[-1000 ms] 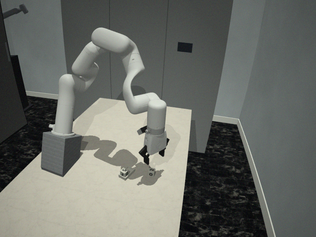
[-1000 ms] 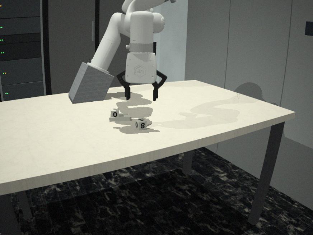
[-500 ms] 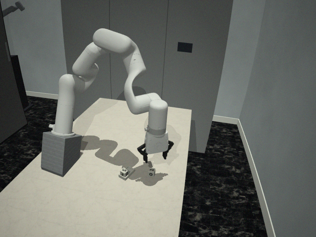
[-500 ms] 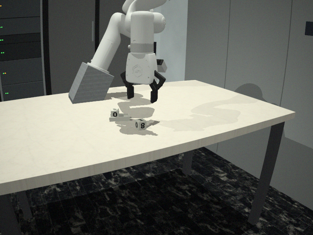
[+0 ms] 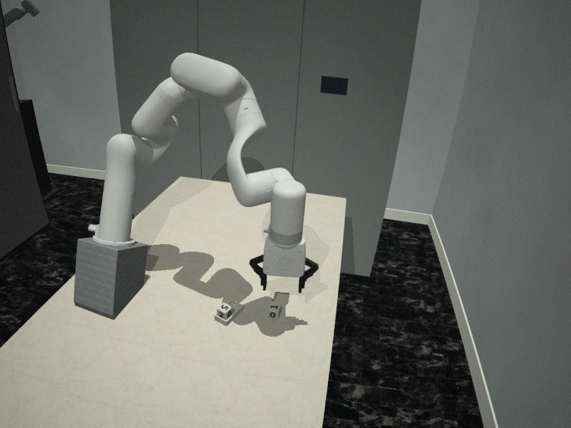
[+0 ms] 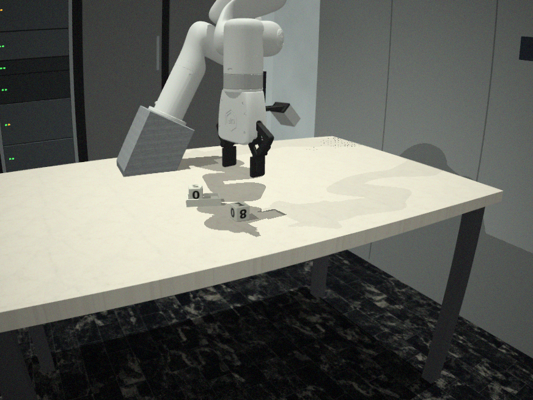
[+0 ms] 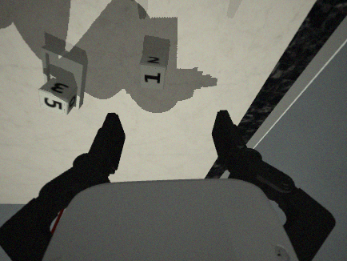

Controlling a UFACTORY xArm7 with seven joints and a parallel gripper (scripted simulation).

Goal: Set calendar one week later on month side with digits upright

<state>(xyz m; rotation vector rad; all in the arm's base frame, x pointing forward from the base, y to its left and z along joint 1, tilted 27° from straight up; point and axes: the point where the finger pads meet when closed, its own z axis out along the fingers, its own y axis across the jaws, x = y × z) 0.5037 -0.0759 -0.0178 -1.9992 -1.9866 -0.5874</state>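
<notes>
Right now the digit cube is 2 cm behind my hand, 1 cm to the left of it and 10 cm below it. Also, from my hand: tray 14 cm behind, 1 cm to the right, 11 cm below.
</notes>
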